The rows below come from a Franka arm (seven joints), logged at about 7 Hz.
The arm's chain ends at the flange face. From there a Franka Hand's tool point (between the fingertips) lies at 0.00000 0.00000 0.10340 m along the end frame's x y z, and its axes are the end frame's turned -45 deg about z.
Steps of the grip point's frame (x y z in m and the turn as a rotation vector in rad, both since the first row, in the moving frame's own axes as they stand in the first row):
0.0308 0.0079 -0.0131 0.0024 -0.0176 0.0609
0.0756 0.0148 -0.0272 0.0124 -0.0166 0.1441
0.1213 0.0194 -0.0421 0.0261 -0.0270 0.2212
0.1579 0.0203 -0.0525 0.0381 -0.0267 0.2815
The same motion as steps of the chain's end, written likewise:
0.0289 -0.0173 -0.0131 -0.0107 -0.0141 0.0609
0.0661 -0.0431 -0.0272 -0.0030 -0.0205 0.1441
0.1033 -0.0717 -0.0420 -0.0006 -0.0375 0.2212
0.1306 -0.0958 -0.0524 0.0081 -0.0458 0.2815

